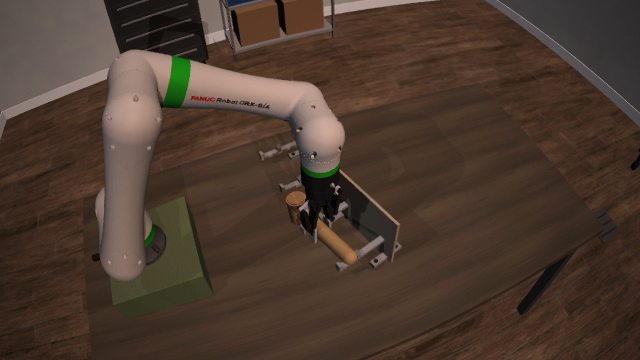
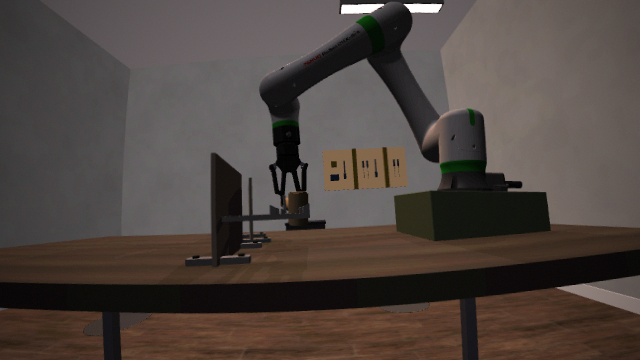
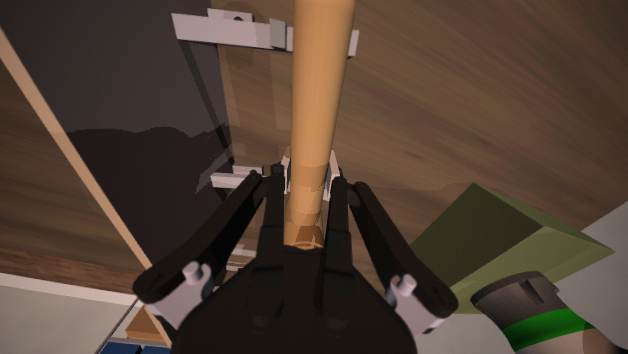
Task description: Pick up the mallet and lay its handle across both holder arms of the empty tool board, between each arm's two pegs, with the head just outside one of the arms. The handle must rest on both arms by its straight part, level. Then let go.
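Frame: origin at the arm's base, x back, y right, z up, level; metres.
Seen in the pictures: gripper, between the fingertips: [image 1: 320, 235] [image 3: 309, 157]; arm's base, origin of its link: [image 1: 145, 245] [image 2: 463, 193] [image 3: 504, 288].
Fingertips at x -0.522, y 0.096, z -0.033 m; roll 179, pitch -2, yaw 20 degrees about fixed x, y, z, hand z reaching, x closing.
Note:
Pixels of each thing's top centre, then the offset from my fingertips to it. "spot": a spot on its surface instead. Level surfaces: height alone.
- wooden mallet's handle, a spot on its surface: [image 3: 320, 100] [image 1: 335, 241] spot: dx -0.024, dy +0.071, dz +0.059 m
- mallet's head, centre of its top: [image 3: 303, 253] [image 1: 297, 198] [image 2: 297, 192] dx +0.035, dy -0.100, dz +0.066 m
- board, a spot on its surface: [image 2: 251, 205] spot: dx -0.095, dy -0.133, dz +0.033 m
- table, height of its surface: dz -0.077 m
The wooden mallet's handle [image 1: 334, 241] [image 3: 320, 100] runs alongside the tool board [image 1: 372, 220] [image 2: 227, 210], over its near arm [image 1: 370, 247] [image 2: 255, 218] [image 3: 220, 32] and far arm [image 1: 342, 212] [image 3: 227, 180]. At the near arm, the handle passes between a peg and the arm's raised end. The mallet's head [image 1: 295, 210] [image 2: 298, 206] is upright just outside the far arm. The handle looks about level; contact with the arms cannot be told. My gripper [image 1: 322, 227] [image 2: 291, 194] [image 3: 309, 157] is shut on the handle near the far arm, whose pegs are partly hidden by the fingers.
More holder arms [image 1: 277, 150] stand behind, and another board [image 2: 251, 205] shows behind the near one. The green robot base block [image 1: 160, 260] [image 2: 475, 215] [image 3: 480, 235] stands on the table [image 1: 260, 310] [image 2: 350, 260]. Shelving with boxes is beyond the table.

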